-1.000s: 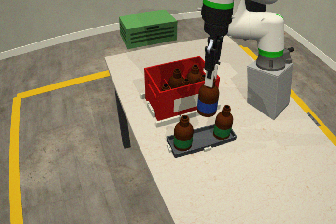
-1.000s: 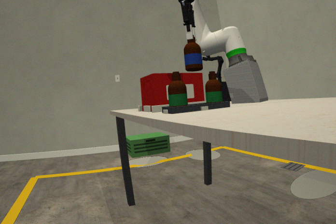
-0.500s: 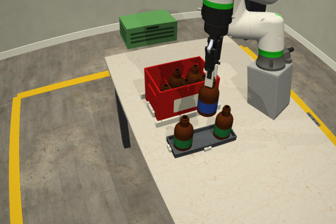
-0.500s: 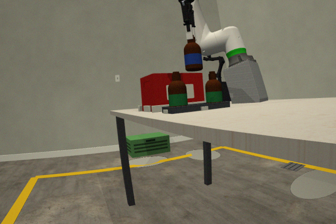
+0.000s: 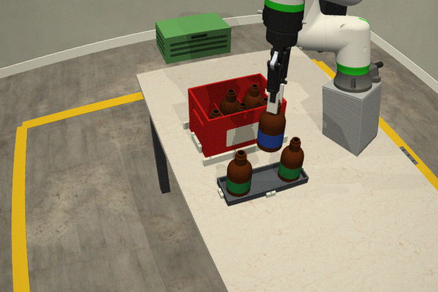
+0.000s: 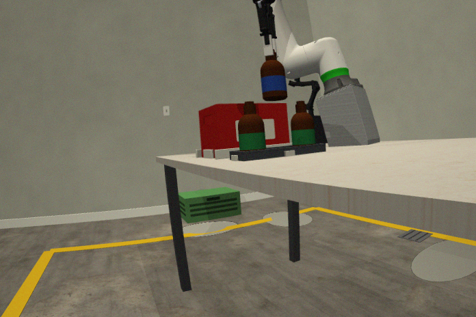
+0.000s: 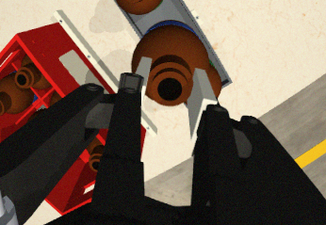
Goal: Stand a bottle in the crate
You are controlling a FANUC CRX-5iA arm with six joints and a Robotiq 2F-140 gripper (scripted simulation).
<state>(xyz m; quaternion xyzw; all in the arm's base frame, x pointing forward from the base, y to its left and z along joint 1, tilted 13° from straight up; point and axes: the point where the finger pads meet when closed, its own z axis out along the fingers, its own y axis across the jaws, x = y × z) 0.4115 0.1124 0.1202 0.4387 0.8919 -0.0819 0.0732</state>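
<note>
Now: hand 90 mm above the glass bottle. The rest, counted from my hand: grey tray 320 mm below; then red crate 250 mm below, 240 mm to the right, 30 mm behind.
</note>
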